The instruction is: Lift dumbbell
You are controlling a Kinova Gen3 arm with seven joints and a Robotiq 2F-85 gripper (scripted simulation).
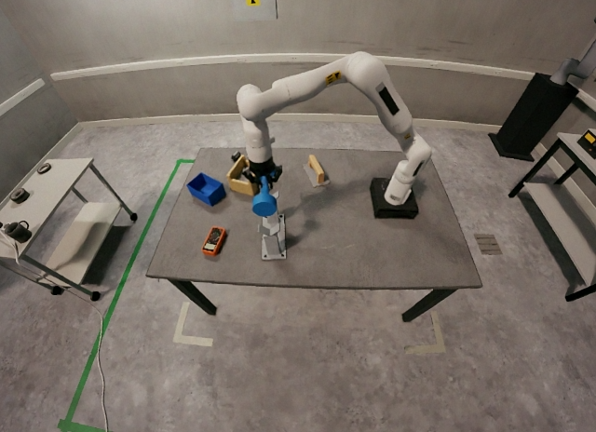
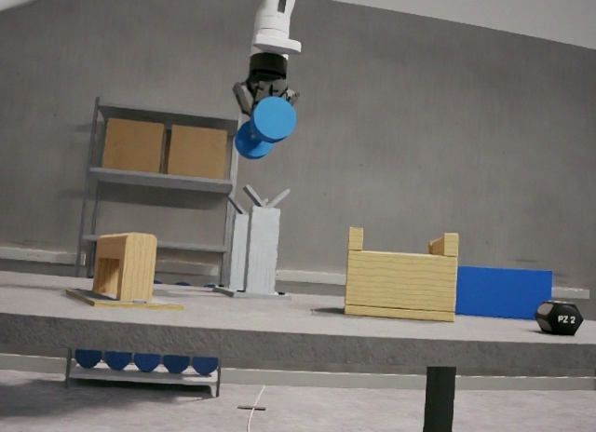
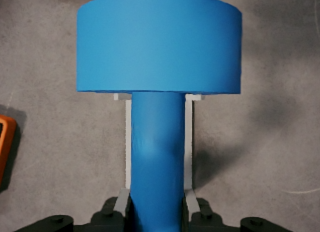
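My gripper is now right at the blue dumbbell. Round my hand: grey cradle: 10 mm to the left, 230 mm below; then wooden crate: 210 mm ahead, 300 mm to the right, 270 mm below.
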